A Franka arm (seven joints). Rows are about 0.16 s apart.
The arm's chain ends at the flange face. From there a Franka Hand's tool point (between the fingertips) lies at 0.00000 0.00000 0.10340 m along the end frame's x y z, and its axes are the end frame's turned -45 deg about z.
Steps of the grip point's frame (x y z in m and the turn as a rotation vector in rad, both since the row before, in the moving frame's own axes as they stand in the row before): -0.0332 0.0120 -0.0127 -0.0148 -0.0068 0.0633; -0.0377 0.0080 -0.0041 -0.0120 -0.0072 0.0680; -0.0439 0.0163 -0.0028 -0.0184 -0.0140 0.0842; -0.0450 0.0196 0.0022 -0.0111 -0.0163 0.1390; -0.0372 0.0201 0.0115 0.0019 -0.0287 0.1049; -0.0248 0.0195 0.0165 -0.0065 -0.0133 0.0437; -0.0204 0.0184 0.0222 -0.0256 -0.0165 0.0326; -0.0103 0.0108 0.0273 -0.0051 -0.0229 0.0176; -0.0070 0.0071 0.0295 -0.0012 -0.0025 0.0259; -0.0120 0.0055 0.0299 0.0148 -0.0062 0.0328; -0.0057 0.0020 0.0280 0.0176 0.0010 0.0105
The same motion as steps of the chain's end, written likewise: -0.0155 0.0304 -0.0127 -0.0153 0.0057 0.0633; -0.0213 0.0309 -0.0041 -0.0136 0.0034 0.0680; -0.0197 0.0402 -0.0028 -0.0229 0.0031 0.0842; -0.0174 0.0437 0.0022 -0.0194 -0.0037 0.1390; -0.0098 0.0387 0.0115 -0.0190 -0.0216 0.1049; -0.0032 0.0299 0.0165 -0.0140 -0.0048 0.0437; -0.0020 0.0243 0.0222 -0.0298 0.0064 0.0326; 0.0017 0.0129 0.0273 -0.0198 -0.0126 0.0176; 0.0002 0.0097 0.0295 -0.0026 -0.0009 0.0259; -0.0031 0.0130 0.0299 0.0061 -0.0148 0.0328; -0.0014 0.0068 0.0280 0.0132 -0.0117 0.0105
